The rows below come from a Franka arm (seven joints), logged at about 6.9 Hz.
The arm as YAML. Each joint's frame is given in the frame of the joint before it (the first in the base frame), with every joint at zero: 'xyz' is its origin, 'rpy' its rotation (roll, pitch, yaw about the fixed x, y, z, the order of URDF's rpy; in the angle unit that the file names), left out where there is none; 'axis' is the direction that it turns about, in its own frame. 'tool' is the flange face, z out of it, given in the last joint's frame.
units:
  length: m
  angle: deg
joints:
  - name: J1
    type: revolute
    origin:
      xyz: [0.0, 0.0, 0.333]
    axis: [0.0, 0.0, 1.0]
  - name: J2
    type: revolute
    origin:
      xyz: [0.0, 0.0, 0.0]
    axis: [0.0, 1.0, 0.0]
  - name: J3
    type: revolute
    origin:
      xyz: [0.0, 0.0, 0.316]
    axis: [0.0, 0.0, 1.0]
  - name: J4
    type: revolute
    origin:
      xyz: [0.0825, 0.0, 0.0]
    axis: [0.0, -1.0, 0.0]
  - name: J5
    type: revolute
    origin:
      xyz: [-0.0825, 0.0, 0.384]
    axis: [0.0, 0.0, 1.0]
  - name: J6
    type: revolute
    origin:
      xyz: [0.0, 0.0, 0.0]
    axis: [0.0, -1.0, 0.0]
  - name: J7
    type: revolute
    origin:
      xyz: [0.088, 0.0, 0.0]
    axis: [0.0, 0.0, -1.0]
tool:
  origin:
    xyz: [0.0, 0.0, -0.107]
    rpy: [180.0, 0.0, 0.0]
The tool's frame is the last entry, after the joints.
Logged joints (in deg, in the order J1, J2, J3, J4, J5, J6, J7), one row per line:
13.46, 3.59, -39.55, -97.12, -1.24, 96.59, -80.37
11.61, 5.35, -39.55, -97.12, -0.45, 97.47, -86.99
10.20, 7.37, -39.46, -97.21, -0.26, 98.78, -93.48
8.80, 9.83, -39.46, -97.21, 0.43, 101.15, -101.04
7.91, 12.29, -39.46, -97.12, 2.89, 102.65, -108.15
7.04, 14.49, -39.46, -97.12, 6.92, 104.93, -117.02
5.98, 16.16, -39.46, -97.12, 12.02, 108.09, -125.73
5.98, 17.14, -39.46, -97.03, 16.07, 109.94, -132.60
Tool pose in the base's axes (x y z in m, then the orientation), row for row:
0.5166, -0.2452, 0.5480, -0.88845, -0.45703, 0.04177, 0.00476
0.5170, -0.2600, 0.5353, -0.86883, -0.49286, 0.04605, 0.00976
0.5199, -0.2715, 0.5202, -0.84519, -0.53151, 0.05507, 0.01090
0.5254, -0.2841, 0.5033, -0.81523, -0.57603, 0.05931, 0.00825
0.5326, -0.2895, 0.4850, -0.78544, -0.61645, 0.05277, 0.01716
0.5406, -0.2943, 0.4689, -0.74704, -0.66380, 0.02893, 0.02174
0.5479, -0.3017, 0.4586, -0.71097, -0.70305, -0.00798, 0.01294
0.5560, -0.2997, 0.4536, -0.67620, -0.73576, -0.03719, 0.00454
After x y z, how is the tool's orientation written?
As a quaternion, x y z w.
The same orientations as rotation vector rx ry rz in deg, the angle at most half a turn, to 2 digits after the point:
-159.44, -82.02, 7.50
-155.43, -88.17, 8.24
-151.09, -95.01, 9.84
-145.98, -103.14, 10.62
-139.85, -109.76, 9.40
-132.64, -117.86, 5.14
-126.93, -125.52, -1.42
-121.37, -132.06, -6.67

